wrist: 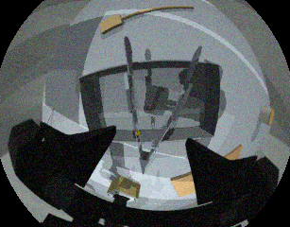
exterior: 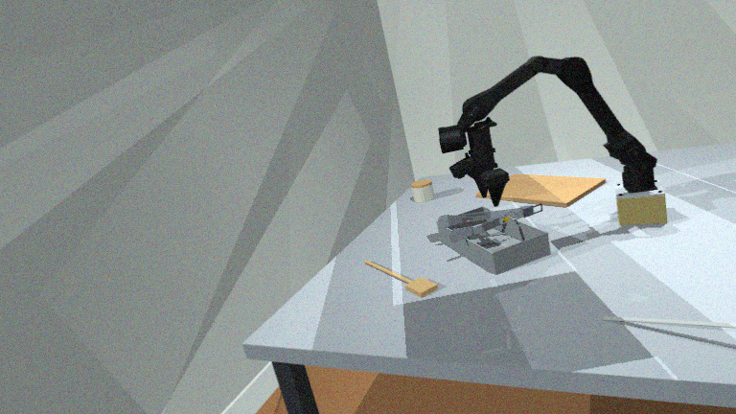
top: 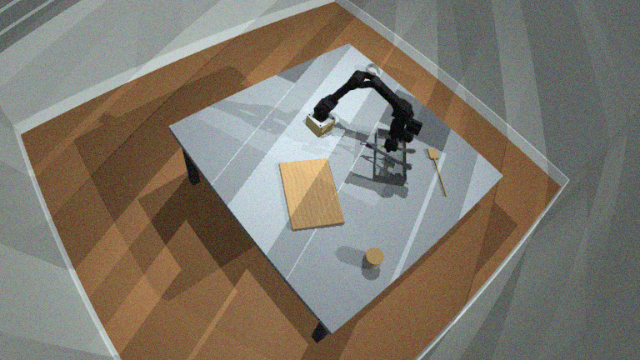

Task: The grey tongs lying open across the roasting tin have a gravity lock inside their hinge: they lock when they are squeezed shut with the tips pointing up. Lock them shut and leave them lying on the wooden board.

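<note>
The grey roasting tin is 20 mm ahead of my gripper tip, 20 mm to the left of it and 90 mm below it. From my gripper tip the other things lie so: small wooden cup (270 mm ahead, 500 mm to the right, 90 mm below); wooden board (140 mm behind, 410 mm to the right, 110 mm below).
</note>
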